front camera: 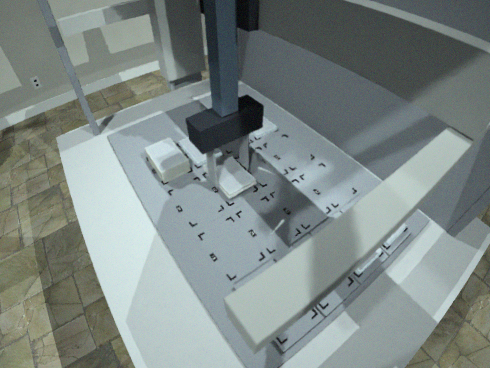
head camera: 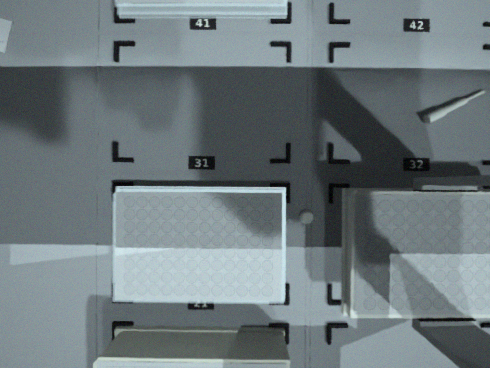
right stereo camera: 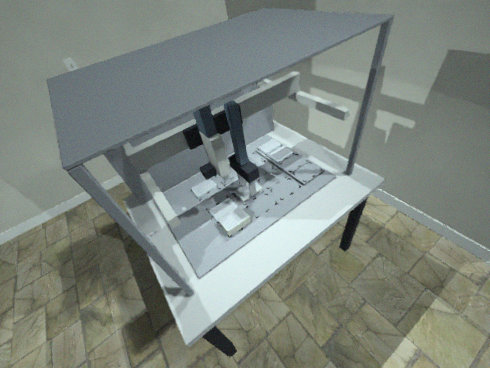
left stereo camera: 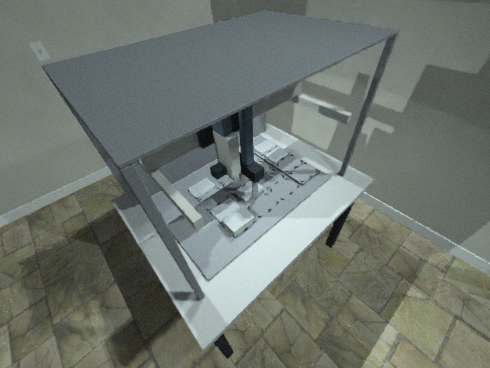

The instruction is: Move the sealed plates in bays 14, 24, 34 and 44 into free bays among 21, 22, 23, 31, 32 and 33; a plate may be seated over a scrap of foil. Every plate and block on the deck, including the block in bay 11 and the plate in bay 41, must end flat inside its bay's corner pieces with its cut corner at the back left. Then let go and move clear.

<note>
I see my gripper [head camera: 439, 252].
My gripper shows as well in the front camera view [front camera: 229, 174].
</note>
